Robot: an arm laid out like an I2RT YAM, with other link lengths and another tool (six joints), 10 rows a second.
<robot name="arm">
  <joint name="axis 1" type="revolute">
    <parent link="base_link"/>
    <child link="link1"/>
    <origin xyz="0 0 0.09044"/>
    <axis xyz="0 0 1"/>
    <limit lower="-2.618" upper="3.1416"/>
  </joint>
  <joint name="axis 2" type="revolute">
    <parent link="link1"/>
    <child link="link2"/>
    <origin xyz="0.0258 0.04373 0.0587" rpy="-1.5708 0 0"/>
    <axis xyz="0 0 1"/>
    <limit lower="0" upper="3.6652"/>
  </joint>
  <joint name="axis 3" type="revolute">
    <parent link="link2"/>
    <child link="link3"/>
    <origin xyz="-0.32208 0 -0.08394" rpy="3.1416 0 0"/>
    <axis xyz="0 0 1"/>
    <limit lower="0" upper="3.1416"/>
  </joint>
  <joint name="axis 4" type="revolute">
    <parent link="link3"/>
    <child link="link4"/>
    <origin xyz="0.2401 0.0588 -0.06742"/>
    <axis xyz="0 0 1"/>
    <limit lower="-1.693" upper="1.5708"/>
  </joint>
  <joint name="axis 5" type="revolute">
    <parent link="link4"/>
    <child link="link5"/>
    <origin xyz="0.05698 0.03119 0.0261" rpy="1.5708 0 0"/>
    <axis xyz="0 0 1"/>
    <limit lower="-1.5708" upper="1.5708"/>
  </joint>
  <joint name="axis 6" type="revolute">
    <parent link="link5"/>
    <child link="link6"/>
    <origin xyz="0.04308 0 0.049" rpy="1.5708 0 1.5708"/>
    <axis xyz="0 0 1"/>
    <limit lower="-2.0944" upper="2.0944"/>
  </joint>
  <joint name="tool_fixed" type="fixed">
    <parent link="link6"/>
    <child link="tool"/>
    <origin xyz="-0.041 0.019 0.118" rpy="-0.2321 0 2.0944"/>
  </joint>
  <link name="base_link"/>
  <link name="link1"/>
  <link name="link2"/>
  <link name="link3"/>
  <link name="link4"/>
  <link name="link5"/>
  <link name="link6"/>
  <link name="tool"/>
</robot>
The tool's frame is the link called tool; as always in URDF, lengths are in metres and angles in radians.
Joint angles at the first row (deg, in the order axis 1, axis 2, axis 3, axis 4, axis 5, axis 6):
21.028 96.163 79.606 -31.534 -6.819 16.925
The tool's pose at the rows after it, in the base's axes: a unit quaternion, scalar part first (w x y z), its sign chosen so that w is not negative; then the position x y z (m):
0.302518, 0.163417, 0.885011, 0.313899, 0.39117, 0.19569, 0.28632
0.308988, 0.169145, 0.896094, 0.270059, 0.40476, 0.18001, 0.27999
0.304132, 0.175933, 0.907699, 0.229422, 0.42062, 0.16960, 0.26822
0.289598, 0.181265, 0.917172, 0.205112, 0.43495, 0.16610, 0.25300
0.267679, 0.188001, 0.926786, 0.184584, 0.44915, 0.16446, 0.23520
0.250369, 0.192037, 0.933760, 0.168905, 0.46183, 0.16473, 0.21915
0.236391, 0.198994, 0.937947, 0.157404, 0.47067, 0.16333, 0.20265
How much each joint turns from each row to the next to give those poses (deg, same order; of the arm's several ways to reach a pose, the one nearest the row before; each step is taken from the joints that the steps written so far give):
-1.669 0.828 2.874 -2.991 3.468 -1.983
-1.025 2.379 3.271 -3.193 3.985 -1.887
-0.639 3.823 3.976 -3.219 3.390 -1.160
-0.435 4.189 3.518 -2.338 1.422 -0.488
-0.445 4.830 4.197 -2.918 0.711 -0.157
-0.204 4.326 3.853 -2.267 0.573 -0.088
-0.336 3.227 2.006 -0.958 0.345 0.255

